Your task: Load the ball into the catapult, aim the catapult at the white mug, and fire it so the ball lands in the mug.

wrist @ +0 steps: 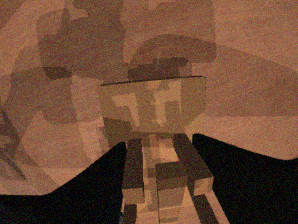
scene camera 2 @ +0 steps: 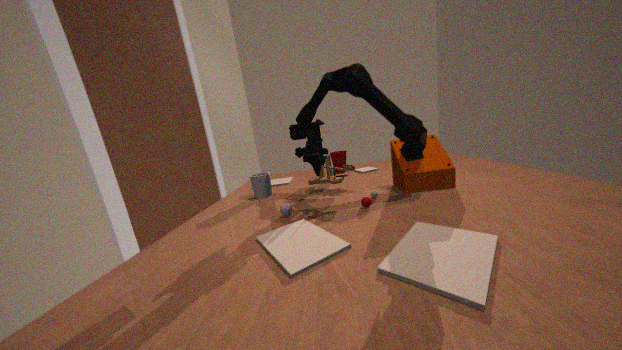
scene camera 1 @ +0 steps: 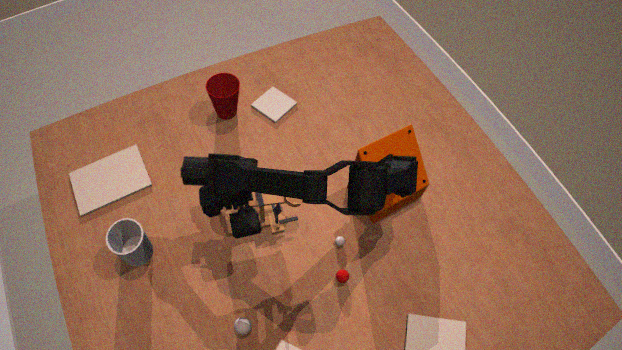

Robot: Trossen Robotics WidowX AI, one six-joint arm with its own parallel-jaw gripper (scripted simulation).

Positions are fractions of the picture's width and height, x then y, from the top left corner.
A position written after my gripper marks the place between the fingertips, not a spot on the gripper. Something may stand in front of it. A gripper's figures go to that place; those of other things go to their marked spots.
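Scene:
My gripper (scene camera 1: 0.39, 0.61), 0.97 m from the lens. Wooden catapult (scene camera 1: 0.43, 0.59), 0.99 m from the lens.

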